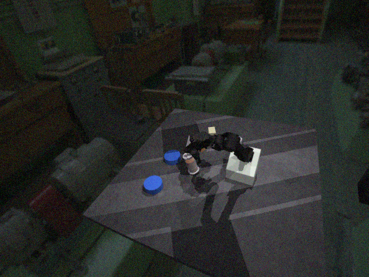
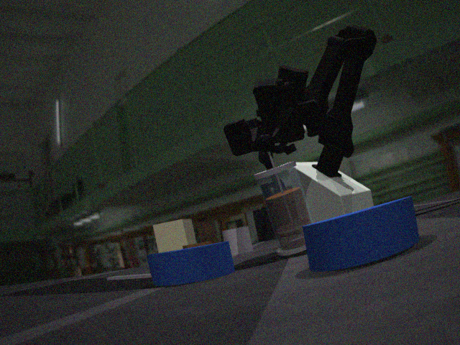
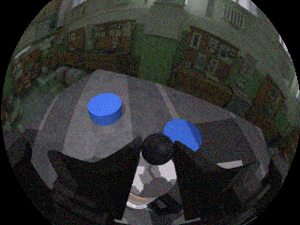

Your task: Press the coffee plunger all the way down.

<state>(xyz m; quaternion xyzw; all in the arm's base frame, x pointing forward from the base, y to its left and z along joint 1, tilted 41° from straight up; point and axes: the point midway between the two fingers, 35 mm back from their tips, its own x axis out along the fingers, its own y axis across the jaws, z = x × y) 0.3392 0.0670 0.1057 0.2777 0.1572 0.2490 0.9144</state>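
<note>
Now: the coffee press 90 mm below my gripper tip, 30 mm behind it and 20 mm to the right of it.
</note>
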